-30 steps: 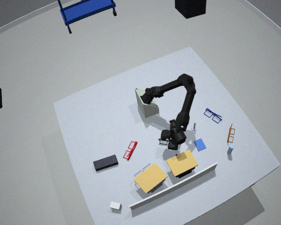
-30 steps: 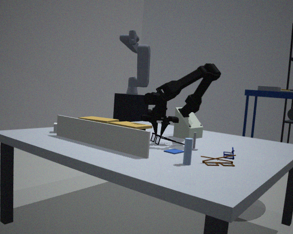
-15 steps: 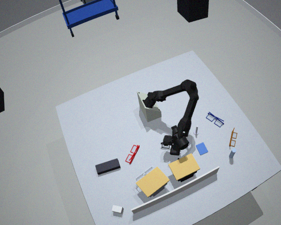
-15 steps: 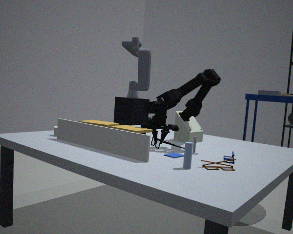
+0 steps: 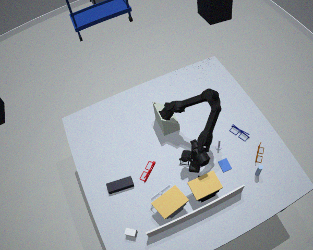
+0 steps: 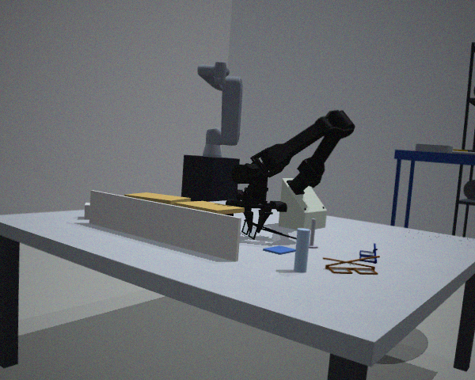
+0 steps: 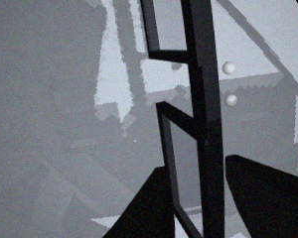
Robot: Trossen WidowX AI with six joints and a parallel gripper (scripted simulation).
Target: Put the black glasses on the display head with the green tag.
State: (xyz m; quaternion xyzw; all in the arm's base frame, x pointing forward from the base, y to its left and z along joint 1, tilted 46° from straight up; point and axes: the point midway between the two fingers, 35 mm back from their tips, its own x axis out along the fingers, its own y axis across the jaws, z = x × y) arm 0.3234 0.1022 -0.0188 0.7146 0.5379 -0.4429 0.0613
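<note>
Now: the grey peg 4 cm behind my gripper tip, 18 cm to the left of it and 1 cm above it. The rest, counted from my gripper tip: blue flat square 9 cm ahead, 16 cm to the left, 1 cm below; then dark display head 16 cm ahead, 3 cm to the right, 4 cm above; then long white board 30 cm ahead, 14 cm to the right, 4 cm above.
</note>
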